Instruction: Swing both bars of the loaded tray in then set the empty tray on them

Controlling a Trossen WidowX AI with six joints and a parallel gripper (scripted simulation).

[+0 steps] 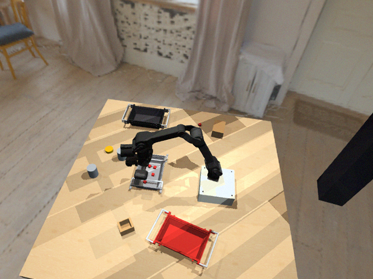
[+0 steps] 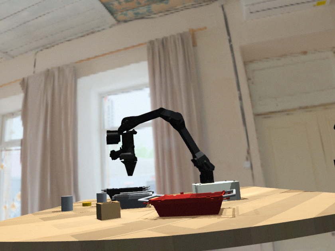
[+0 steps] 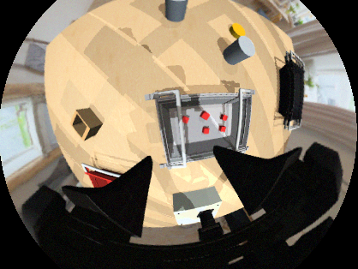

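My gripper tip is now 29 cm past the red tray, 23 cm to the right of it and 10 cm above it. From my gripper tip the other things lie so: red cube 61 cm to the right, 17 cm behind, 14 cm below; then small box 27 cm to the left, 13 cm below; then yellow disc 33 cm ahead, 17 cm to the right, 14 cm below.
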